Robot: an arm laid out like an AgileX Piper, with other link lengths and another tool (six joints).
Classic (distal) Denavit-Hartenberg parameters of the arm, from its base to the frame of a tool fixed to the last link. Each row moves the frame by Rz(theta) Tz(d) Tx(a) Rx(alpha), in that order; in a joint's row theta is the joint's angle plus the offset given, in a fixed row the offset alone. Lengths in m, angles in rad.
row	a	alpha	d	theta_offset
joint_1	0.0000	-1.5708	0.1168	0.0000
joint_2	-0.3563	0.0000	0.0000	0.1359
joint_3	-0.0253	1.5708	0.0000	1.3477
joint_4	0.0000	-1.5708	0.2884	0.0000
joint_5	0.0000	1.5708	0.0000	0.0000
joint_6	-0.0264	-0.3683	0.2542	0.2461
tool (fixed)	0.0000	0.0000	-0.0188	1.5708
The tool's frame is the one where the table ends.
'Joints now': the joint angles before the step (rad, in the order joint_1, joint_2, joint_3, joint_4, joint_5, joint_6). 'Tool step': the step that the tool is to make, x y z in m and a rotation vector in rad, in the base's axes. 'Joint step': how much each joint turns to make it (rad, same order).
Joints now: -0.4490 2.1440 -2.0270 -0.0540 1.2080 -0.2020
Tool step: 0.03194 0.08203 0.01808 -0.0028 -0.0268 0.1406
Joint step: 0.1390 -0.0300 0.0000 0.0080 0.0040 -0.0021
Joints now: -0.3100 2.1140 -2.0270 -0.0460 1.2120 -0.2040
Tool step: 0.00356 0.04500 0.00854 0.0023 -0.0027 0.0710
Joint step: 0.0710 -0.0370 0.0359 0.0029 -0.0009 0.0001
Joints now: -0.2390 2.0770 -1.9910 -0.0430 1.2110 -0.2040
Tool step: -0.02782 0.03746 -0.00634 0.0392 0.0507 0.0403
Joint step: 0.0420 -0.0830 0.1410 0.0270 0.0000 0.0010
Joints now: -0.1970 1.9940 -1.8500 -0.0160 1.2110 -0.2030
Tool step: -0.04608 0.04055 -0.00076 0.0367 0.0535 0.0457
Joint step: 0.0480 -0.1270 0.1850 0.0271 0.0010 -0.0001
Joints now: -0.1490 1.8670 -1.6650 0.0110 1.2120 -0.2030
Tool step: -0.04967 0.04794 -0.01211 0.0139 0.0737 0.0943
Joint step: 0.0810 -0.1110 0.1840 0.0090 0.0020 -0.0150
